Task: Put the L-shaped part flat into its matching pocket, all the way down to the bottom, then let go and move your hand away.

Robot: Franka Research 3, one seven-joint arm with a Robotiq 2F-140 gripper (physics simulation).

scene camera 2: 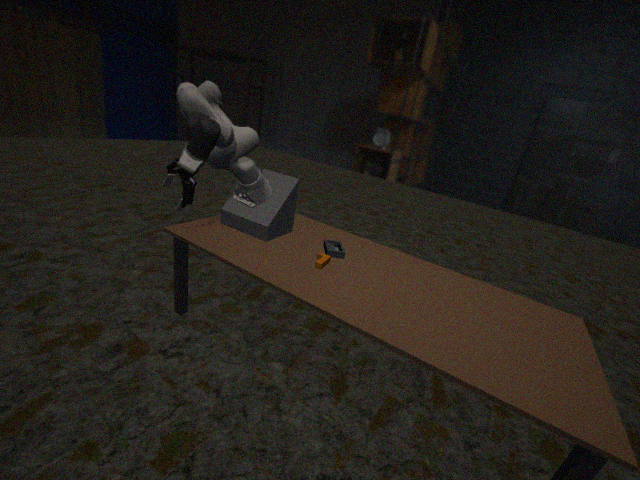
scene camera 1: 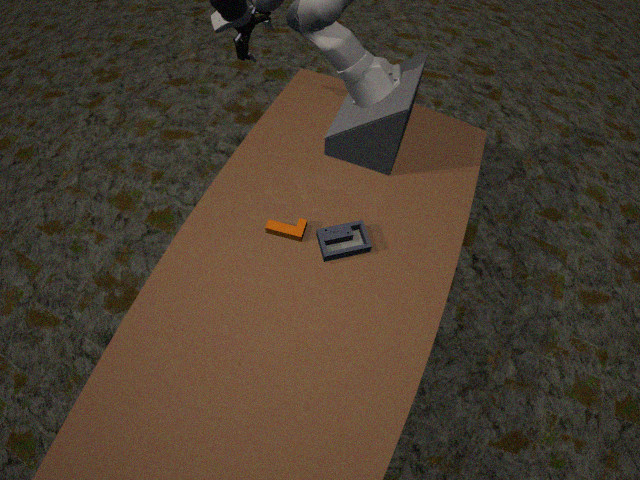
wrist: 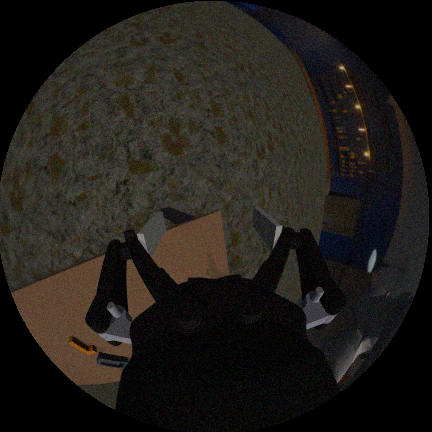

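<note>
The orange L-shaped part (scene camera 1: 284,228) (scene camera 2: 322,260) (wrist: 82,345) lies flat on the table, its short arm at the end nearer the grey pocket block. The dark grey pocket block (scene camera 1: 345,254) (scene camera 2: 336,254) (wrist: 112,360) sits just beside it, a small gap apart. Its L-shaped pocket has a light floor and holds no part. My gripper (scene camera 1: 256,40) (scene camera 2: 175,192) (wrist: 208,218) is open and empty. It hangs in the air beyond the table's far left corner in scene camera 1, well away from the part and the block. In the wrist view, both show small at the lower left.
The brown table (scene camera 1: 289,335) (scene camera 2: 413,304) (wrist: 50,320) carries the arm's grey wedge base (scene camera 1: 367,139) (scene camera 2: 245,224), which stands between the block and the table's far end. A wooden shelf unit (scene camera 2: 431,46) stands in the dark background.
</note>
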